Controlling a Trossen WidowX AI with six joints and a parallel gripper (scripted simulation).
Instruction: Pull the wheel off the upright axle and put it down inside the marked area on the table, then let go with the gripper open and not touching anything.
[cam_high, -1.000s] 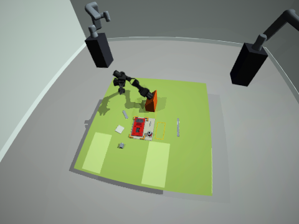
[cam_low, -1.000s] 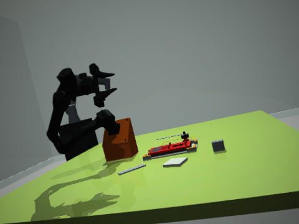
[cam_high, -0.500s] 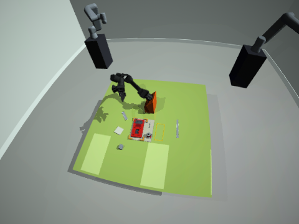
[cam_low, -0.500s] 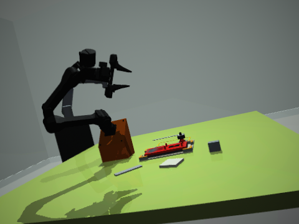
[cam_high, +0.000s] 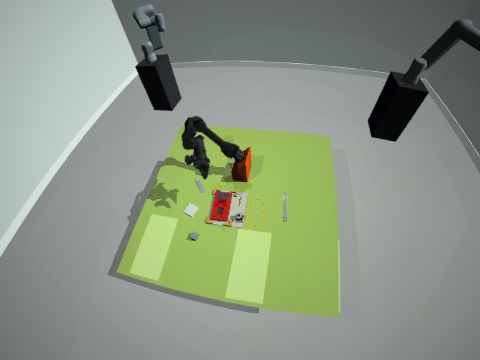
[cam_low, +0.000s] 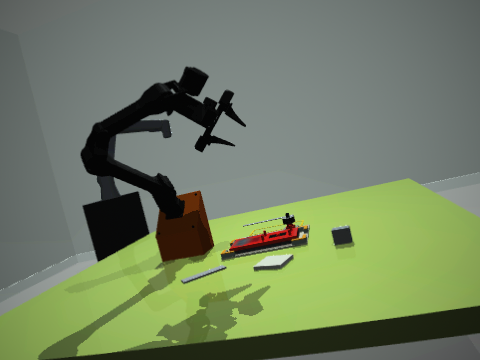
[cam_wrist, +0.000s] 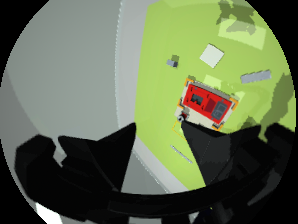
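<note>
Right now the dark wheel is 290 mm below my gripper tip, 160 mm to the left of it and 40 mm ahead of it. The rest, counted from my gripper tip: plate (330 mm below, 160 mm to the right, 50 mm ahead); dark hub (300 mm below, 160 mm to the left, 40 mm ahead); grey cube (310 mm below, 220 mm ahead, 70 mm to the right).
</note>
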